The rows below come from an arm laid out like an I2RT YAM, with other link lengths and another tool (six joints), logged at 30 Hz.
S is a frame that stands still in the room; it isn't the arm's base.
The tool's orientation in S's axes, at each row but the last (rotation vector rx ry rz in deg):
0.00, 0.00, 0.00
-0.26, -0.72, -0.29
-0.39, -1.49, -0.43
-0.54, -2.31, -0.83
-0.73, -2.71, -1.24
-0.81, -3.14, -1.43
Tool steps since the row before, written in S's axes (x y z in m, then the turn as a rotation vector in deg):
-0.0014, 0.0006, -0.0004, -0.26, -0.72, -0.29
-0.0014, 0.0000, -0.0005, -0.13, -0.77, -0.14
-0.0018, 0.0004, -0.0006, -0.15, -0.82, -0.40
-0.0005, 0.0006, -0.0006, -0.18, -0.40, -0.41
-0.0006, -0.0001, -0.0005, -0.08, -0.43, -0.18
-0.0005, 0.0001, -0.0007, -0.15, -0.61, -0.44
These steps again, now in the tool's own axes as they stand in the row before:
-0.0014, 0.0006, -0.0004, -0.26, -0.72, -0.29
-0.0014, 0.0000, -0.0005, -0.13, -0.77, -0.14
-0.0018, 0.0004, -0.0006, -0.15, -0.82, -0.40
-0.0005, 0.0006, -0.0006, -0.19, -0.40, -0.41
-0.0006, -0.0001, -0.0005, -0.08, -0.43, -0.18
-0.0005, 0.0001, -0.0007, -0.16, -0.61, -0.44

